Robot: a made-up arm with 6 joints. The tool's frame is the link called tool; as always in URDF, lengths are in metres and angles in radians.
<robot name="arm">
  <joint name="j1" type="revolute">
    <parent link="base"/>
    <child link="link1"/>
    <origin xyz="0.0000 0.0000 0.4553" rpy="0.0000 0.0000 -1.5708"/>
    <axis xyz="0 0 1"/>
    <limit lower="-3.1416" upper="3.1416"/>
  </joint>
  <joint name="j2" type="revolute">
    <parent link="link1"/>
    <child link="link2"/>
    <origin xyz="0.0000 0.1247 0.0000" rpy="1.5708 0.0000 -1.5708"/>
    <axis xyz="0 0 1"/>
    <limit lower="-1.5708" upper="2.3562"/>
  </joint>
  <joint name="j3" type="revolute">
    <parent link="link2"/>
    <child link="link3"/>
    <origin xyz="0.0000 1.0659 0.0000" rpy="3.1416 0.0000 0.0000"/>
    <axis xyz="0 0 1"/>
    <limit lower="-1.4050" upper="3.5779"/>
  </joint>
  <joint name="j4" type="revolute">
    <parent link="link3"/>
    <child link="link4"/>
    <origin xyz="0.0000 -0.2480 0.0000" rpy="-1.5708 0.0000 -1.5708"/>
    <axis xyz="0 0 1"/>
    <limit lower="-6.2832" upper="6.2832"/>
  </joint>
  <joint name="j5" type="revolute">
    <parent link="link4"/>
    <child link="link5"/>
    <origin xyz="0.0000 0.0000 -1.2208" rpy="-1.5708 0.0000 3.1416"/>
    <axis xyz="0 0 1"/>
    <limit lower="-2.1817" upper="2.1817"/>
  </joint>
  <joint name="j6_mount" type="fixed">
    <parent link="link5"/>
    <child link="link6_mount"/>
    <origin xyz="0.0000 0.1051 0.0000"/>
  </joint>
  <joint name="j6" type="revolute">
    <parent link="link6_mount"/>
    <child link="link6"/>
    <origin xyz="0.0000 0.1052 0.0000" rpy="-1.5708 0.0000 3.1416"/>
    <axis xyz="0 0 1"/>
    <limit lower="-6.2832" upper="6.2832"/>
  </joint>
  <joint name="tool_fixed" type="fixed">
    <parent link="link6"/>
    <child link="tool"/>
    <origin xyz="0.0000 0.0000 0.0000" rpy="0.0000 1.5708 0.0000"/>
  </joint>
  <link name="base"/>
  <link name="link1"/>
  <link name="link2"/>
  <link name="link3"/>
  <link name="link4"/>
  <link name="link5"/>
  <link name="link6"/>
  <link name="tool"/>
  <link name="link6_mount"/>
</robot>
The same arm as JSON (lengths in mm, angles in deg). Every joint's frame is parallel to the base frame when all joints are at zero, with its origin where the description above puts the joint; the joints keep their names.
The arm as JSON. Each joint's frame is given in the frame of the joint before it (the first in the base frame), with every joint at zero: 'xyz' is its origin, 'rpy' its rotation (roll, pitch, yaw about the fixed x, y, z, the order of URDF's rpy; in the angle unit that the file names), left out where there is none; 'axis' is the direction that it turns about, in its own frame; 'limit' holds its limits. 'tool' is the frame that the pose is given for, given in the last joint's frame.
{"units": {"length": "mm", "angle": "deg"}, "joints": [
  {"name": "j1", "type": "revolute", "origin": {"xyz": [0.0, 0.0, 455.3]}, "axis": "+z", "limit": {"lower": -180.0, "upper": 180.0}},
  {"name": "j2", "type": "revolute", "origin": {"xyz": [124.7, 0.0, 0.0]}, "axis": "+y", "limit": {"lower": -90.0, "upper": 135.0}},
  {"name": "j3", "type": "revolute", "origin": {"xyz": [0.0, 0.0, 1065.9]}, "axis": "-y", "limit": {"lower": -80.5, "upper": 205.0}},
  {"name": "j4", "type": "revolute", "origin": {"xyz": [0.0, 0.0, 248.0]}, "axis": "-x", "limit": {"lower": -360.0, "upper": 360.0}},
  {"name": "j5", "type": "revolute", "origin": {"xyz": [1220.8, 0.0, 0.0]}, "axis": "-y", "limit": {"lower": -125.0, "upper": 125.0}},
  {"name": "j6", "type": "revolute", "origin": {"xyz": [210.3, 0.0, 0.0]}, "axis": "-x", "limit": {"lower": -360.0, "upper": 360.0}}
], "tool": {"origin": {"xyz": [0.0, 0.0, 0.0], "rpy": [0.0, 0.0, 0.0]}}}

